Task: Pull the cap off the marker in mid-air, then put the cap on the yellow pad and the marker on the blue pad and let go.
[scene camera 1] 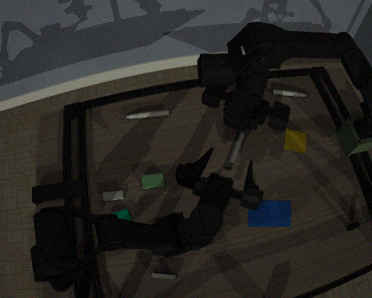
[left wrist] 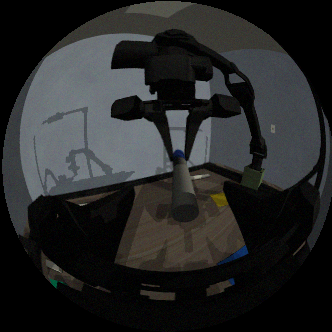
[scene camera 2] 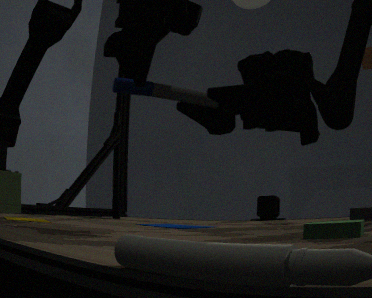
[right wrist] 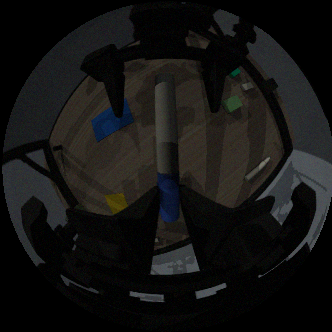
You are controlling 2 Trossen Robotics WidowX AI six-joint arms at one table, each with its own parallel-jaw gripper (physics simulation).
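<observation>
The grey marker is in mid-air, with its blue cap on one end. My right gripper is shut on the cap. My left gripper is open; the marker's bare end lies between its spread fingers, apart from both in the right wrist view. The yellow pad and blue pad lie on the table below, bearing neither cap nor marker.
White pen-like objects lie at the table's far side. A green block, a white block and a teal block lie at the left in scene camera 1. A dark frame edges the table.
</observation>
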